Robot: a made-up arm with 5 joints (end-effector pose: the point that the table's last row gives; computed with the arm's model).
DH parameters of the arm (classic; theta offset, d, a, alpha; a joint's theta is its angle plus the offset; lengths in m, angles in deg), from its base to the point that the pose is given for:
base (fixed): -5.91 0 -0.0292 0
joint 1: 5.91 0.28 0.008 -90
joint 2: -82.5 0 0.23 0
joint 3: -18.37 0 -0.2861 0
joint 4: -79.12 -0.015 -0.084 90
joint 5: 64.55 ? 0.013 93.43
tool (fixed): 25.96 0.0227 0 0
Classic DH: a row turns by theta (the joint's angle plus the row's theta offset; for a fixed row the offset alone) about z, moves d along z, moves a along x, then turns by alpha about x.
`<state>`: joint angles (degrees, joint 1 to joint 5).
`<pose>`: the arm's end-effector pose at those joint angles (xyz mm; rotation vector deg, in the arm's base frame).
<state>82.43 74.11 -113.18 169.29 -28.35</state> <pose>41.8 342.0 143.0 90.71 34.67 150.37</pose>
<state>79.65 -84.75 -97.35 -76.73 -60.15</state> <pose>-62.1 -381.6 559.4 -117.23 21.34 -126.64</pose>
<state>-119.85 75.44 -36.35 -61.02 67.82</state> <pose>-122.9 -180.5 -0.8 -78.95 71.67 -44.20</pose>
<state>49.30 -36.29 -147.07 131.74 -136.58</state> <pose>-27.7 -48.1 781.3 -19.70 33.46 -20.69</pose>
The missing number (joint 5, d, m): 0.0934
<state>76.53 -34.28 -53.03 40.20 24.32</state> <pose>42.4 290.8 508.1 53.50 151.02 -67.97</pose>
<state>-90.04 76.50 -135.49 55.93 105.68</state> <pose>-19.9 -600.1 118.6 -56.09 70.59 -45.37</pose>
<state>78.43 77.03 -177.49 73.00 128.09</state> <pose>94.4 627.0 371.2 -69.94 -48.85 55.43</pose>
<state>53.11 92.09 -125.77 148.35 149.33</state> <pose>158.0 246.5 -21.4 114.04 -92.11 -78.71</pose>
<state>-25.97 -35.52 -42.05 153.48 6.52</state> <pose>66.2 -54.6 396.3 -4.32 -23.63 91.71</pose>
